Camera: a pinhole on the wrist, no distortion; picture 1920 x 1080 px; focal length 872.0 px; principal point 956.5 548.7 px. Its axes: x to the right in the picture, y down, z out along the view. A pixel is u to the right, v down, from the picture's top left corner.
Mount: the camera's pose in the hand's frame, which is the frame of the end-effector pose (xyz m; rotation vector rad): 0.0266 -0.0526 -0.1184 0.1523 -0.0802 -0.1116
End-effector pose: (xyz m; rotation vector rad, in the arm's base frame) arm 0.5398 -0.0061 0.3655 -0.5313 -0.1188 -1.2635
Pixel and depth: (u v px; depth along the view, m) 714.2 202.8 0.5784
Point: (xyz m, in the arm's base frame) 0.2367 0.2856 0.7502
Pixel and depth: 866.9 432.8 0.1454
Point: 0.4584 -0.0125 0.4112
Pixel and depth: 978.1 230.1 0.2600
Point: 0.3932 0.0115 0.5316
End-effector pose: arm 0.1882 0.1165 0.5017 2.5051 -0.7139 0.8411
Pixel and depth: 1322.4 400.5 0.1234
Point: 0.2908 0.1696 0.5206
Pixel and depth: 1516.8 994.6 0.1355
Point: 0.2851 0.0751 0.5445
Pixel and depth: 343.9 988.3 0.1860
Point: 0.1277 0.0957 0.3853
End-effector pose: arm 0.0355 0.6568 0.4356 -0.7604 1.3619 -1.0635
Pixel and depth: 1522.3 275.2 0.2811
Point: 0.1424 0.3994 0.5697
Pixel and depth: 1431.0 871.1 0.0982
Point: 0.0103 0.5762 0.4398
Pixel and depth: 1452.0 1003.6 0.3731
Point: 0.3120 0.4290 0.3254
